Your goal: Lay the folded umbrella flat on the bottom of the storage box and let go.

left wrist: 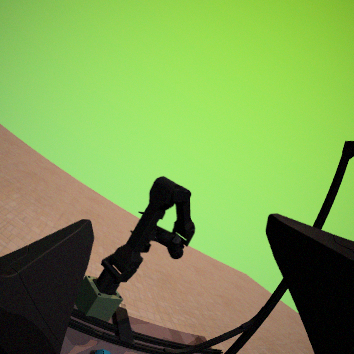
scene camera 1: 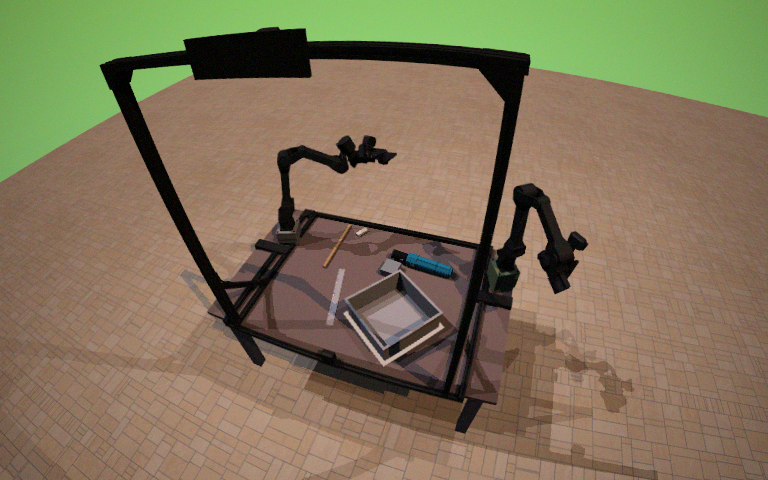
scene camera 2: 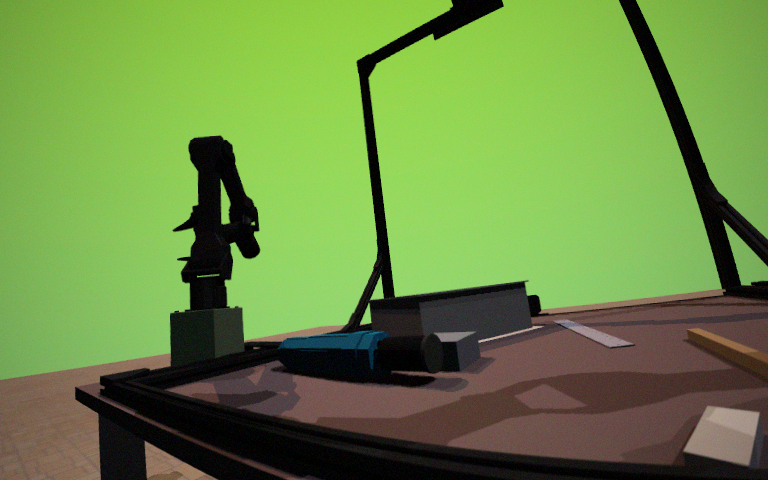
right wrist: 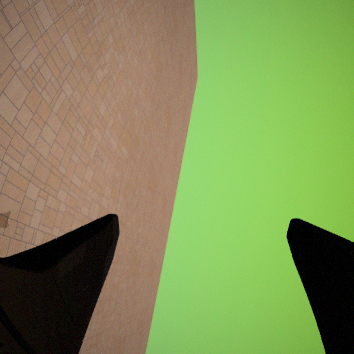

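The folded umbrella, blue with a black end, lies on the table behind the storage box; a blue sliver of it shows at the bottom of the left wrist view. The grey, open-topped storage box stands on the table, turned at an angle. Its bottom shows bare in scene camera 1. My left gripper is open and empty, high above the far side of the table. My right gripper is open and empty, out past the table's right edge.
A small grey block sits close by the umbrella's black end. An orange stick, a small cream block and a pale flat strip lie farther left. A black frame arches over the table.
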